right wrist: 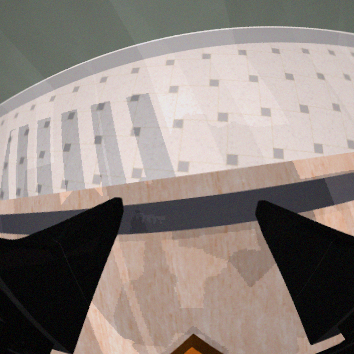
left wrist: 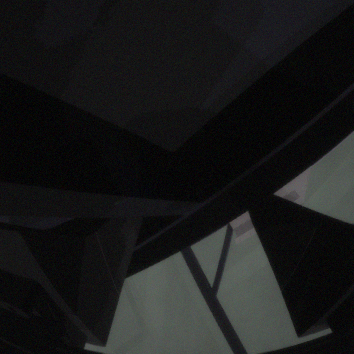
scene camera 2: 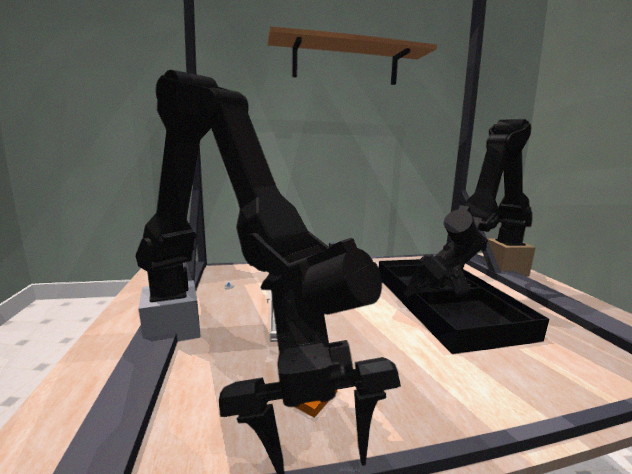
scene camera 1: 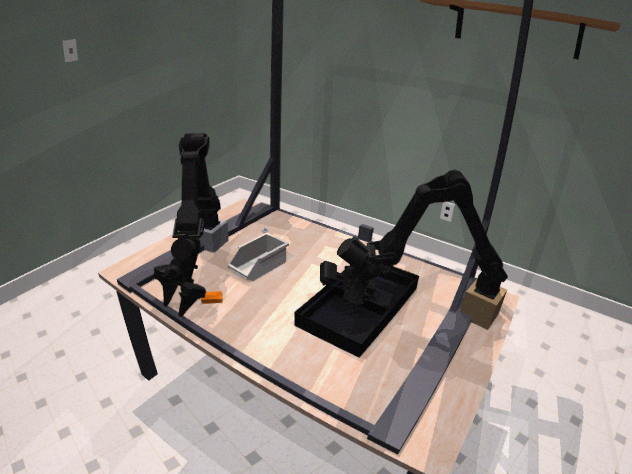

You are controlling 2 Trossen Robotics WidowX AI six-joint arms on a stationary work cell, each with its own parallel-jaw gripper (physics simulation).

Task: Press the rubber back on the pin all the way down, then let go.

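Places are measured from the left arm's base along level axes (x back, y right, z up), in centimetres.
Pixels of known places: left gripper, fingertip midpoint: (left wrist: 196, 193) (scene camera 2: 407, 296) (scene camera 1: 331, 286); right gripper, fingertip midpoint: (right wrist: 191, 206) (scene camera 2: 322, 471) (scene camera 1: 172, 311); left arm's base, origin of the base link: (scene camera 2: 510, 242) (scene camera 1: 487, 290); right arm's base, origin of the base link: (scene camera 2: 168, 293) (scene camera 1: 208, 224).
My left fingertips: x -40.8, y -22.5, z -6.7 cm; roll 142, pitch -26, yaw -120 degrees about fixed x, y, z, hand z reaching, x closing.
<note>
For each thing: its top centre in the pictures, then the offset to it from my left fingertips. "pt": a spot on its surface instead.
- orange block, middle of its top: (scene camera 2: 316, 390) (scene camera 1: 211, 295) dz -1.1, dx -23.2, dy -28.0 cm
- black tray, middle of its top: (scene camera 2: 448, 284) (scene camera 1: 362, 292) dz +2.4, dx +10.5, dy +1.1 cm
- tiny blue thing, surface spot: (scene camera 2: 229, 285) (scene camera 1: 264, 230) pt dz -2.2, dx -43.0, dy +12.2 cm
- grey open bin, surface spot: (scene camera 1: 260, 256) pt dz +5.0, dx -21.7, dy -9.1 cm
- small dark cube, middle of its top: (scene camera 1: 366, 226) dz +3.0, dx -11.9, dy +34.6 cm
- grey block, middle of its top: (scene camera 2: 168, 293) (scene camera 1: 208, 224) dz +5.2, dx -50.5, dy -8.4 cm
- wooden block, middle of its top: (scene camera 1: 487, 290) (scene camera 2: 510, 242) dz +6.7, dx +40.9, dy +22.5 cm
An orange block (scene camera 1: 212, 296) (scene camera 2: 312, 408) (right wrist: 193, 345) lies flat on the wooden table near its front left edge. My right gripper (scene camera 1: 175, 306) (scene camera 2: 320, 463) (right wrist: 191, 206) is open, its fingers pointing down just beside the block, with nothing between them. My left gripper (scene camera 1: 342, 287) (scene camera 2: 429, 277) (left wrist: 196, 193) reaches low into the black tray (scene camera 1: 342, 336) (scene camera 2: 493, 336). Its fingers stand apart in the dark left wrist view and I see nothing held. A tiny blue thing (scene camera 1: 264, 230) (scene camera 2: 229, 285) stands on the table at the back. I cannot make out a pin clearly.
A grey open bin (scene camera 1: 260, 256) sits mid-table. A dark frame rail (scene camera 1: 267, 373) runs along the table edges, with upright posts (scene camera 1: 276, 118) behind. A small dark cube (scene camera 1: 365, 231) stands behind the tray. The arm bases are a grey block (scene camera 2: 168, 315) and a wooden block (scene camera 1: 483, 306).
</note>
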